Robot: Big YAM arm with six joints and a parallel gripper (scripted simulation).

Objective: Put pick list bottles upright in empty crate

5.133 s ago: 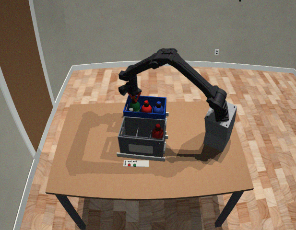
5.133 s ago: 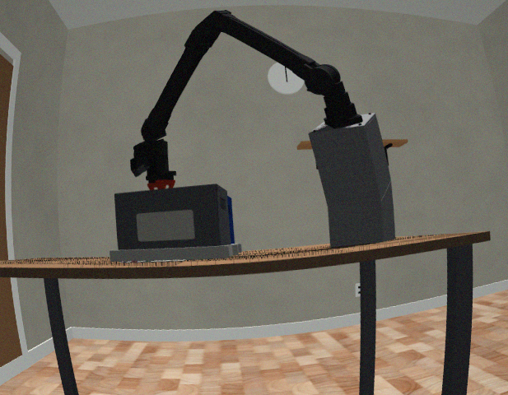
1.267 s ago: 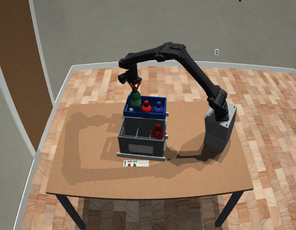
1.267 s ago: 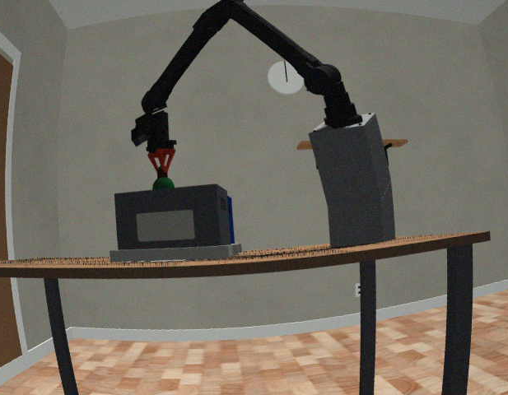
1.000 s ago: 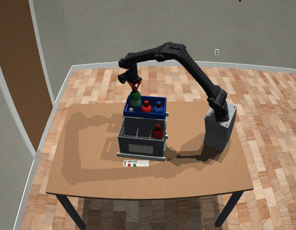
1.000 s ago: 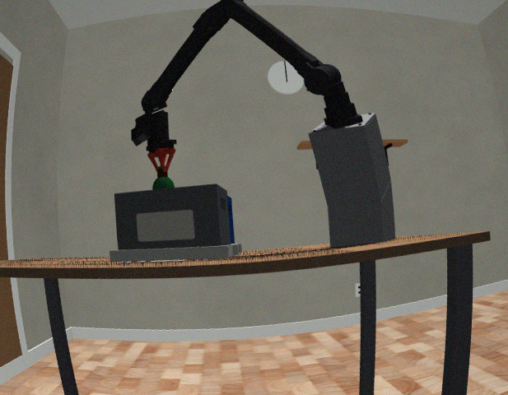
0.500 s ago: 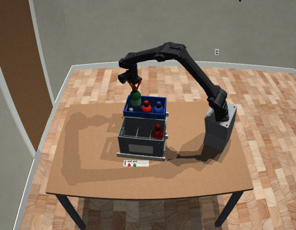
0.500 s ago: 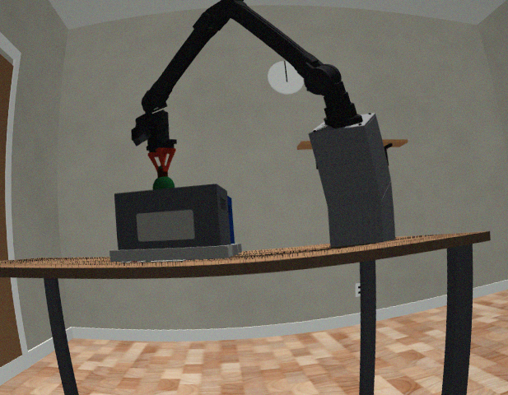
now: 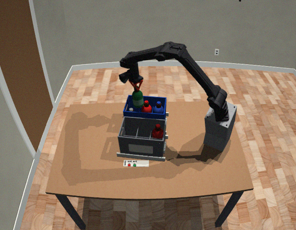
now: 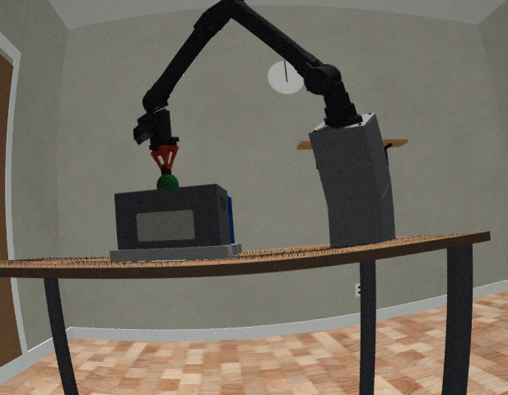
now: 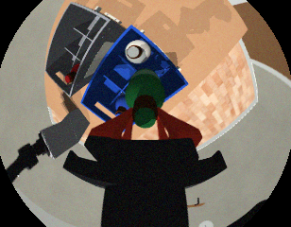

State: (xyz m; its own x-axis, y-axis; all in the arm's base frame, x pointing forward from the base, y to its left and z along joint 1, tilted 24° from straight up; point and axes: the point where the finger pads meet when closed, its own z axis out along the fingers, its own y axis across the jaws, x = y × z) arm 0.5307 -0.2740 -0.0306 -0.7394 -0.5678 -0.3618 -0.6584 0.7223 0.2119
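Now: hand 60 mm above the green-labelled bottle. The rest, counted from my hand: blue-labelled bottle: 150 mm behind, 190 mm below; then red-labelled bottle: 150 mm behind, 220 mm to the left, 190 mm below; then grey crate: 60 mm behind, 270 mm to the left, 200 mm below.
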